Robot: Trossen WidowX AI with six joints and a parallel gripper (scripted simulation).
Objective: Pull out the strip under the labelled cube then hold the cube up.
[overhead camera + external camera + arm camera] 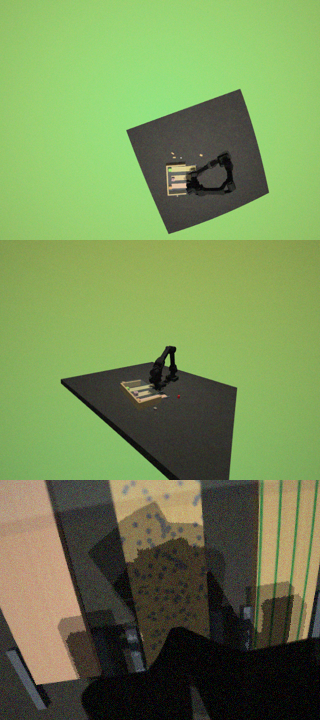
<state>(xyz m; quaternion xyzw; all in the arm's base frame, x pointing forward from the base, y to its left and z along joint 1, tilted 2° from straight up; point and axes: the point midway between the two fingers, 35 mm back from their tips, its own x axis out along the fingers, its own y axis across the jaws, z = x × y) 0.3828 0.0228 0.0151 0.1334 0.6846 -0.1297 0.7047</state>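
Now: gripper tip 190 mm short of the labelled cube, 70 mm to the left of it and 10 mm below it. Round my gripper tip: grey piece 220 mm ahead, 140 mm to the left; then small red piece 200 mm to the left, 40 mm behind.
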